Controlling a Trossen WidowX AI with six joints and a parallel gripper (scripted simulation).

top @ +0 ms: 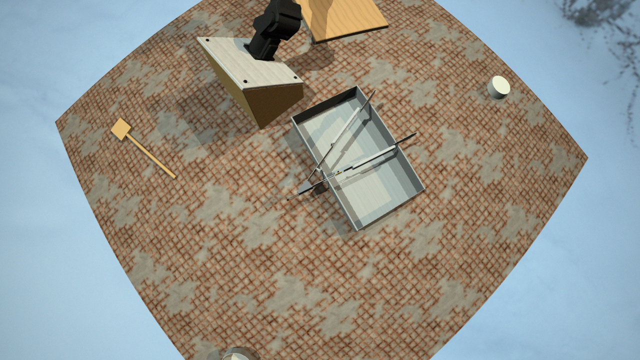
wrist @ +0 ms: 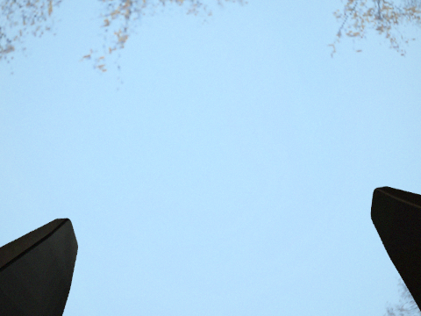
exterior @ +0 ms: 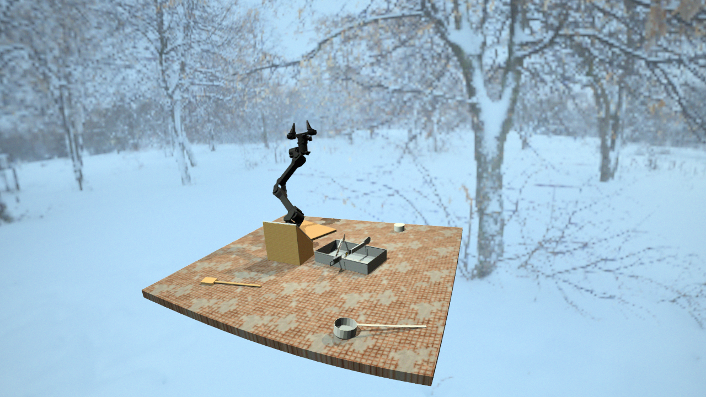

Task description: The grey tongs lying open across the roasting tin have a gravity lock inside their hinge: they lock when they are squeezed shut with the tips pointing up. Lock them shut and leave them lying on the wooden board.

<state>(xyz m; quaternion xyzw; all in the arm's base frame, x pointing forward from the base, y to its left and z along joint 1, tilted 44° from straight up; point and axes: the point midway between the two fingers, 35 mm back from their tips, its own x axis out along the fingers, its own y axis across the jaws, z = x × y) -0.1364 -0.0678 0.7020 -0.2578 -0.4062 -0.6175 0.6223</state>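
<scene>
Right now my gripper tip is 53 cm short of the yellow piece, 46 cm to the left of it and 62 cm above it. Also, from my gripper tip: wooden board 3 cm ahead, 10 cm to the right, 68 cm below; then small white cylinder 60 cm ahead, 11 cm to the left, 67 cm below; then grey roasting tin 52 cm ahead, 39 cm to the right, 66 cm below.
</scene>
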